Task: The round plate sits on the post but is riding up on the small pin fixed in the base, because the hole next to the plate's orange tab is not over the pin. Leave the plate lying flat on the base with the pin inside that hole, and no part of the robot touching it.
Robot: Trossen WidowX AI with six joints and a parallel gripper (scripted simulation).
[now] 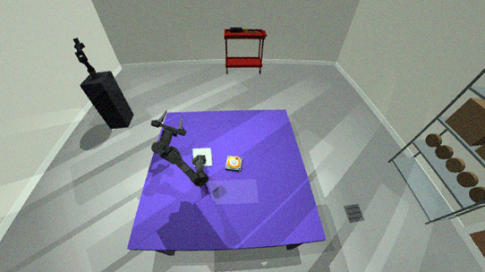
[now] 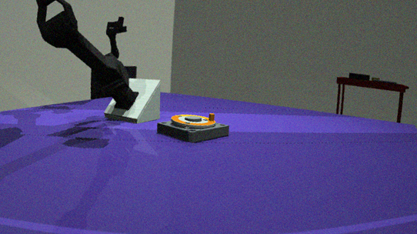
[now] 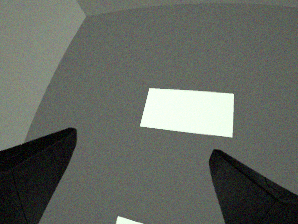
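Right now the grey square base is 600 mm below my gripper tip, 320 mm ahead of it and 40 mm to the left of it.
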